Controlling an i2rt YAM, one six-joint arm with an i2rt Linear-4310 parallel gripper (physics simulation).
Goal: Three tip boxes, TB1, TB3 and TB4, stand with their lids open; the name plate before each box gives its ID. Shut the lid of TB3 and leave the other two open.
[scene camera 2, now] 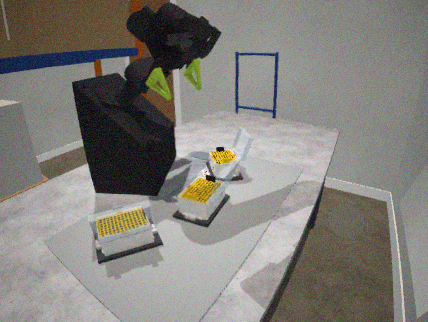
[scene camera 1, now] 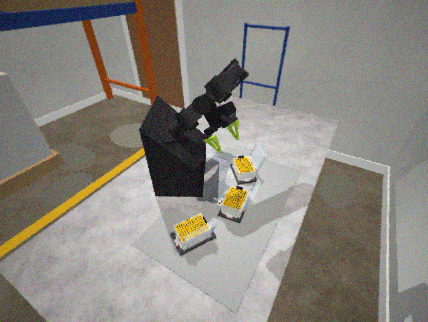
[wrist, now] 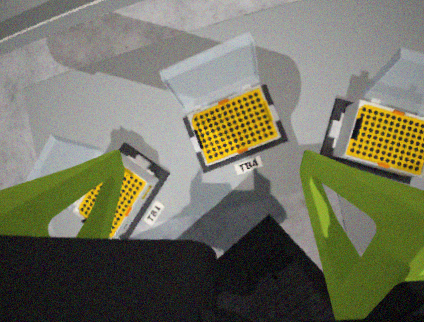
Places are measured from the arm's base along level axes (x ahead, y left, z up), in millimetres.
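Pixels of known places: gripper, fingertip midpoint: (scene camera 2: 186, 94) (scene camera 1: 229, 146) (wrist: 212, 160); arm's base at its link origin: (scene camera 2: 121, 102) (scene camera 1: 172, 133).
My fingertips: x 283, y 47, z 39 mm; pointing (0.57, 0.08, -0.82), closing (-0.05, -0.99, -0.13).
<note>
Ahead of a thing's pixels: the offset from my fingertips to its middle. "spot": to the spot under its first point. Level surfaces: height alone.
My gripper (scene camera 1: 229, 145) (scene camera 2: 185, 94) (wrist: 212, 160) is open and empty, high above the table near the arm's base. TB4 @[46 mm ahead, 2 mm right, 248 mm down] (scene camera 1: 235, 199) (scene camera 2: 201, 192) (wrist: 235, 127) is the middle box, its name plate @[spot: 17 mm back, 23 mm right, 310 mm down] (wrist: 248, 165) legible and its clear lid @[spot: 114 mm ahead, 18 mm left, 217 mm down] (wrist: 215, 75) open. TB1 @[58 mm back, 207 mm left, 248 mm down] (scene camera 1: 243, 165) (scene camera 2: 222, 157) (wrist: 134, 182) is the far box, partly behind the left finger in the wrist view, lid @[spot: 14 mm ahead, 249 mm left, 200 mm down] (wrist: 62, 155) open. The near box @[14 mm ahead, 233 mm right, 248 mm down] (scene camera 1: 192, 230) (scene camera 2: 122, 225) (wrist: 390, 140) is TB3 by elimination; its plate is not readable. Its lid @[spot: 87 mm ahead, 236 mm right, 218 mm down] (wrist: 405, 82) stands open, cut by the wrist view's edge.
The boxes stand on a grey mat @[312 mm down] (scene camera 1: 235, 270) (scene camera 2: 175, 280) on the pale table @[315 mm down] (scene camera 1: 75, 235) (scene camera 2: 30, 270). The black arm base (scene camera 1: 175, 170) (scene camera 2: 120, 150) stands beside them. TB4 is between the other two boxes. A blue frame (scene camera 1: 266, 26) (scene camera 2: 256, 53) stands behind the table.
</note>
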